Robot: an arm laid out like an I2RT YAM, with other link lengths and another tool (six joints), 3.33 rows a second.
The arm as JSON. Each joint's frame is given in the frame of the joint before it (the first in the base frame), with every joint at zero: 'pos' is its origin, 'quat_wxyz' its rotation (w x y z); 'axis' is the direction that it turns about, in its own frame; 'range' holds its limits. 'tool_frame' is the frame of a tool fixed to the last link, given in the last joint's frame.
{
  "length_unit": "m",
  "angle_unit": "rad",
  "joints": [
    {
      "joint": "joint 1",
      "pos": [
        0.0,
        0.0,
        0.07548
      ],
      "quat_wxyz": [
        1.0,
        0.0,
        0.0,
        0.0
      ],
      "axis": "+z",
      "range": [
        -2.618,
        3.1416
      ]
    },
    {
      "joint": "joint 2",
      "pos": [
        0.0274,
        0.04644,
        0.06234
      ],
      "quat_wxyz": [
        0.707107,
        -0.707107,
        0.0,
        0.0
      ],
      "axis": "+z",
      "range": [
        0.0,
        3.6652
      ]
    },
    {
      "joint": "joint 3",
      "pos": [
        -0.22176,
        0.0,
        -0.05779
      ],
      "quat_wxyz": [
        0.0,
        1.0,
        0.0,
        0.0
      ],
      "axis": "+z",
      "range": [
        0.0,
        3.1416
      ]
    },
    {
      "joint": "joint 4",
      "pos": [
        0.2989,
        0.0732,
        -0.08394
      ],
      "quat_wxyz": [
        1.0,
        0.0,
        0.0,
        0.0
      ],
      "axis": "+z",
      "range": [
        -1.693,
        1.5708
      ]
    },
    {
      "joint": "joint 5",
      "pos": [
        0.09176,
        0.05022,
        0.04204
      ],
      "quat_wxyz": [
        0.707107,
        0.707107,
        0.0,
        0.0
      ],
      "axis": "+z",
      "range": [
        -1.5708,
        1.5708
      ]
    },
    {
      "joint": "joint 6",
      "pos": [
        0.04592,
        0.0,
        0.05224
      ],
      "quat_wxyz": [
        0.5,
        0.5,
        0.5,
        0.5
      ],
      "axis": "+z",
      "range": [
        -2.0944,
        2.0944
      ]
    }
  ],
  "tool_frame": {
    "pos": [
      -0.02,
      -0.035,
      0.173
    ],
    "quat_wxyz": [
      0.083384,
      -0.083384,
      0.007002,
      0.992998
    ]
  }
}
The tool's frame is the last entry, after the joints.
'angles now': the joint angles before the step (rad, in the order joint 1, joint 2, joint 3, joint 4, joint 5, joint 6). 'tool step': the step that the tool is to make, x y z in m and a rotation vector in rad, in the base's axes. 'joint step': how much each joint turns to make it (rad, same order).
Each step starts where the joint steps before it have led.
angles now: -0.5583 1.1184 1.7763 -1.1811 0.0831 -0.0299
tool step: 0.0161 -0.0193 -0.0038 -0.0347 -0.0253 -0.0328
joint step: 0.0011 0.0044 -0.0738 0.1178 0.0374 0.0023
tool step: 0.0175 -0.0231 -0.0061 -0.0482 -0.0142 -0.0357
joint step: -0.0022 0.0200 -0.0688 0.1285 0.0449 -0.0150
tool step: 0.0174 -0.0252 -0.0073 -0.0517 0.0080 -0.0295
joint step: -0.0106 0.0497 -0.0314 0.1087 0.0371 -0.0363
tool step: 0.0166 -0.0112 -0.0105 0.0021 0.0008 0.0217
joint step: -0.0177 0.0451 -0.0095 0.0555 -0.0366 -0.0150
